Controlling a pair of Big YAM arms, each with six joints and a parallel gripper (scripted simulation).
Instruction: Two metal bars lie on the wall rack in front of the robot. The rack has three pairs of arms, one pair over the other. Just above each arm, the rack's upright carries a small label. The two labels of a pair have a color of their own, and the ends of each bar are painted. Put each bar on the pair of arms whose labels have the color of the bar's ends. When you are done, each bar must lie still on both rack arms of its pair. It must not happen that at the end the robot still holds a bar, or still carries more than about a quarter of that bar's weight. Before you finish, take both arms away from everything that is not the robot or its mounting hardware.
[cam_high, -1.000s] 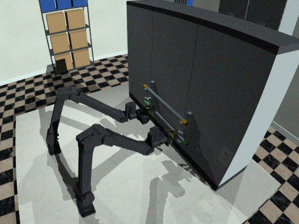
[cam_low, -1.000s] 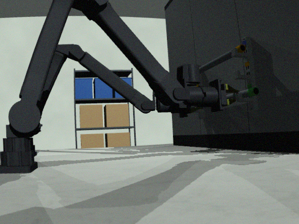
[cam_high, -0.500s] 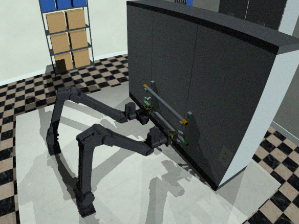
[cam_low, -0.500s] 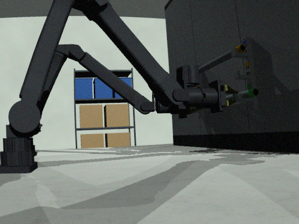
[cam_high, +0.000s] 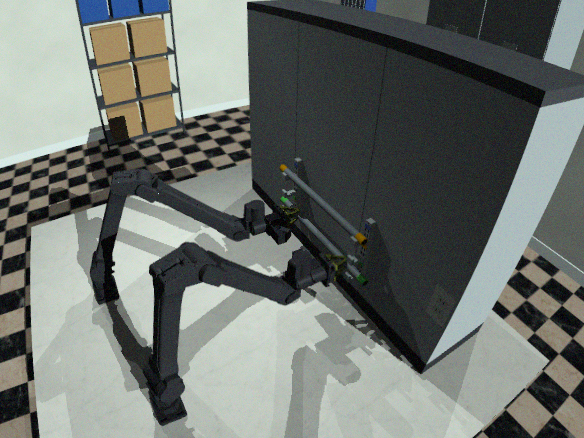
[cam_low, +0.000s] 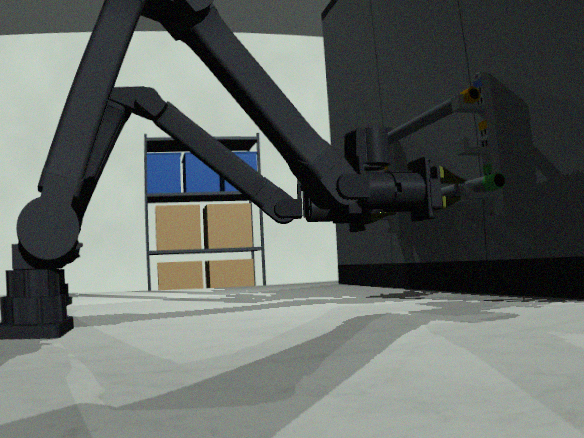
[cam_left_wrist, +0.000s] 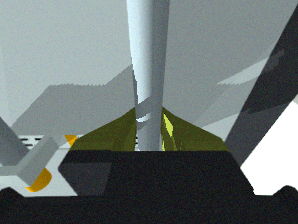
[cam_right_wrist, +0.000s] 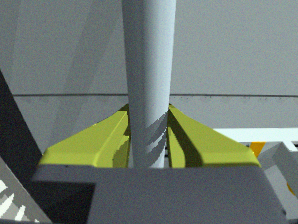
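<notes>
Now: the green-ended bar 150 mm to the left of my right hand and 20 mm ahead of it. Round my right hand: grey cabinet wall: 260 mm above, 220 mm ahead, 170 mm to the left; then orange-ended bar: 160 mm to the left, 150 mm above, 10 mm ahead; then wall outlet: 360 mm to the right, 110 mm above, 20 mm behind.
</notes>
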